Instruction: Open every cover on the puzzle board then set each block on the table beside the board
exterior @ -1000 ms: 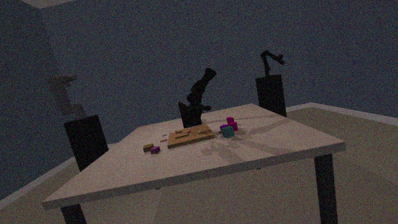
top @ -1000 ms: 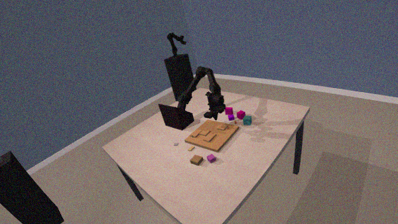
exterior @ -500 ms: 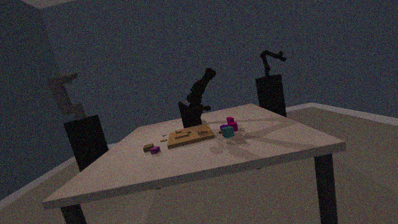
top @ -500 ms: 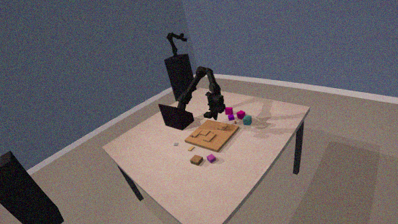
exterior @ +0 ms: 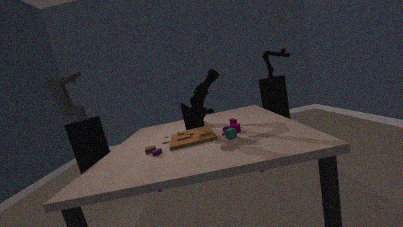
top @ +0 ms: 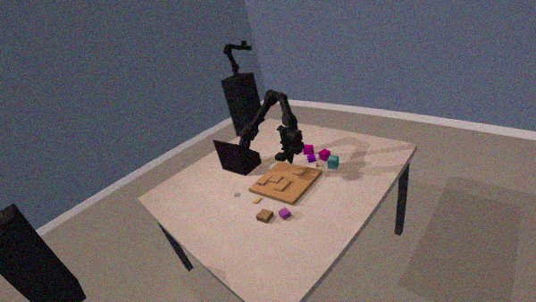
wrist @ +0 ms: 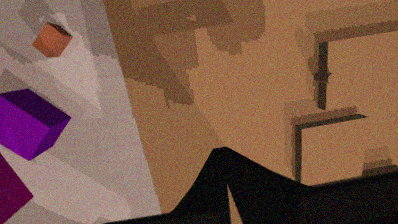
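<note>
The small orange block is 90 mm ahead of my gripper tip, 120 mm to the left of it and 70 mm below it. The rest, counted from my gripper tip: magenta block (100 mm ahead, 210 mm to the left, 50 mm below); tiny grey block (190 mm behind, 280 mm to the right, 70 mm below); teal block (180 mm ahead, 150 mm to the left, 50 mm below).
</note>
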